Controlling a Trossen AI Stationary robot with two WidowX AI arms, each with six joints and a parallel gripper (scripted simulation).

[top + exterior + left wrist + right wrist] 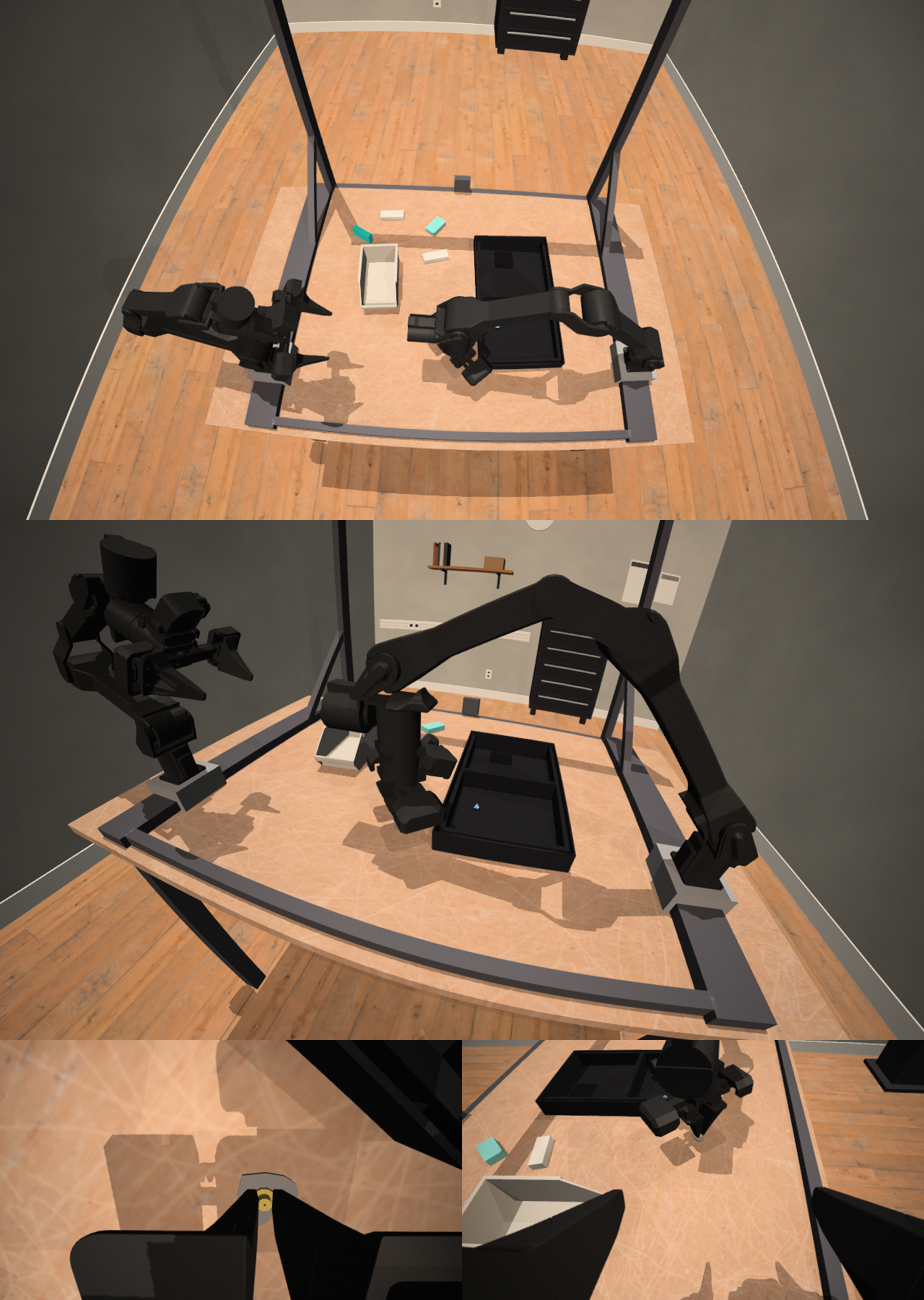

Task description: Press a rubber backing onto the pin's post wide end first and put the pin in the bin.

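Right now my left hand is 11 cm to the right of the blue backing, 8 cm past it and 3 cm above it. From my left hand the other things lie so: black tray 16 cm to the left, 16 cm behind, 2 cm below; yellow backing 3 cm below; heart-shaped pin 3 cm below.
The heart-shaped pin lies 3 cm behind my right hand, 28 cm to the left of it and 23 cm below it. Also, from my right hand: grey bin: 23 cm behind, 8 cm to the left, 20 cm below; then yellow backing: 3 cm behind, 28 cm to the left, 23 cm below; then cream block: 32 cm behind, 23 cm to the left, 23 cm below.
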